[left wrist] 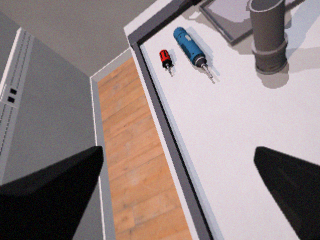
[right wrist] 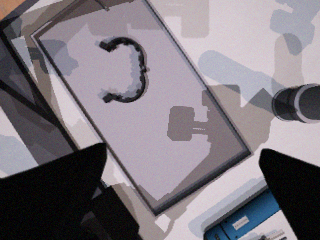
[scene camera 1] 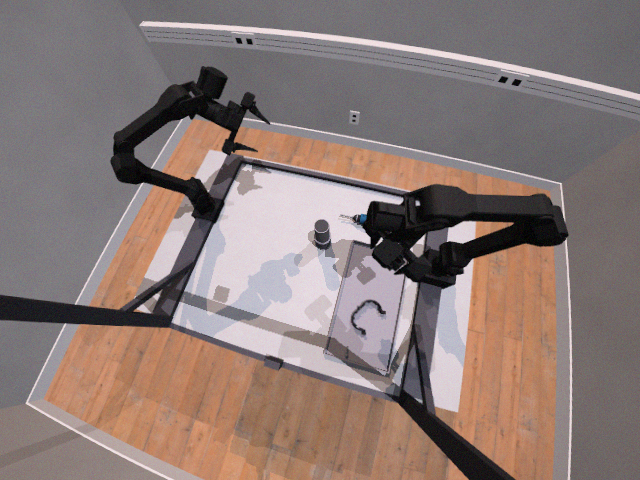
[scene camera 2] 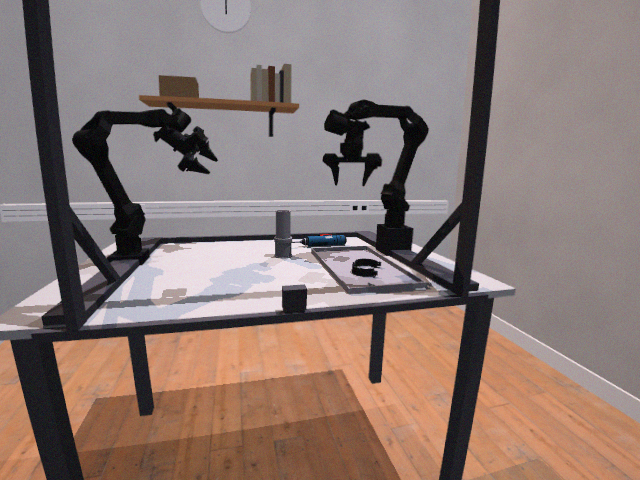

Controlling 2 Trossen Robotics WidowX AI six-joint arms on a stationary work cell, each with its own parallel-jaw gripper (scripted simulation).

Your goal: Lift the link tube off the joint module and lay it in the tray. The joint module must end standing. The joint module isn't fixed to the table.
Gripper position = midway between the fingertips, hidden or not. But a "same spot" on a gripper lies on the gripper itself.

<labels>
My left gripper shows in the left wrist view (178, 153), in scene camera 1 and in scene camera 2; in the right wrist view it is out of frame. One and the same spot on my left gripper: (scene camera 1: 253, 109) is (scene camera 2: 207, 144).
</labels>
